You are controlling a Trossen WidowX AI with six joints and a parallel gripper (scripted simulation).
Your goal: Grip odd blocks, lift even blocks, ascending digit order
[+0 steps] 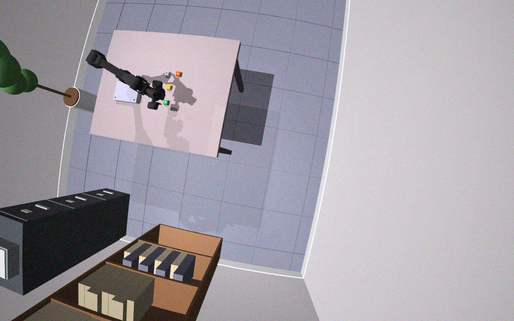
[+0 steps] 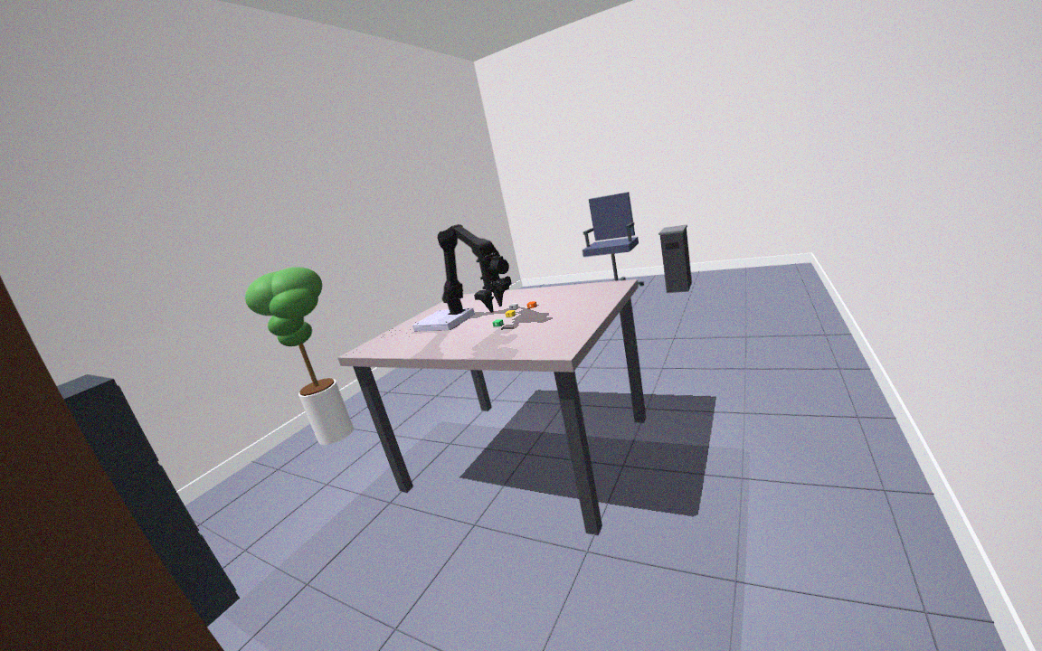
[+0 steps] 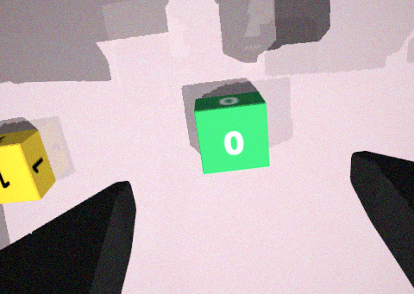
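My gripper tip is now 6 cm above the green block and 1 cm past it. The rest, counted from my gripper tip: yellow block (11 cm to the left, 6 cm below, 3 cm behind); orange block (23 cm to the left, 6 cm below); white block (21 cm to the left, 9 cm behind, 6 cm below).
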